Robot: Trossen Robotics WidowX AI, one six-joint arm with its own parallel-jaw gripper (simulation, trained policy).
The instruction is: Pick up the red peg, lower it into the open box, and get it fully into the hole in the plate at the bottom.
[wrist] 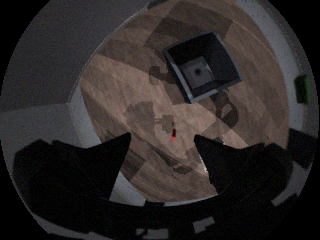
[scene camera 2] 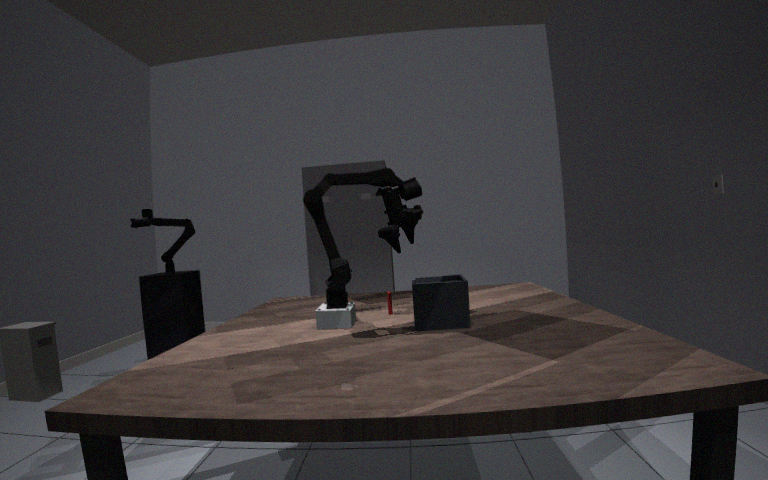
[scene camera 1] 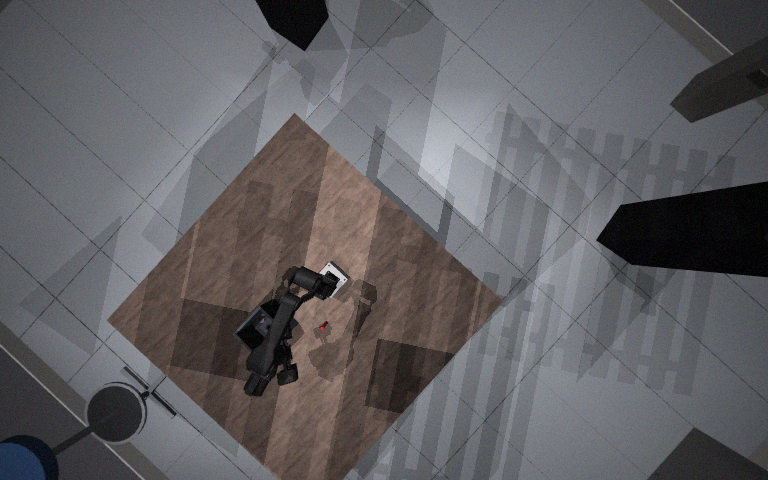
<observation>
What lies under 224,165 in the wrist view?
My gripper.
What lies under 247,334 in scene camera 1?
A dark box.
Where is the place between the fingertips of my gripper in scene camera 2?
At 406,248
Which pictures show the dark box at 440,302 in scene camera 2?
The wrist view, scene camera 2 and scene camera 1: all of them.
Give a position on a dark box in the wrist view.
208,44
</observation>
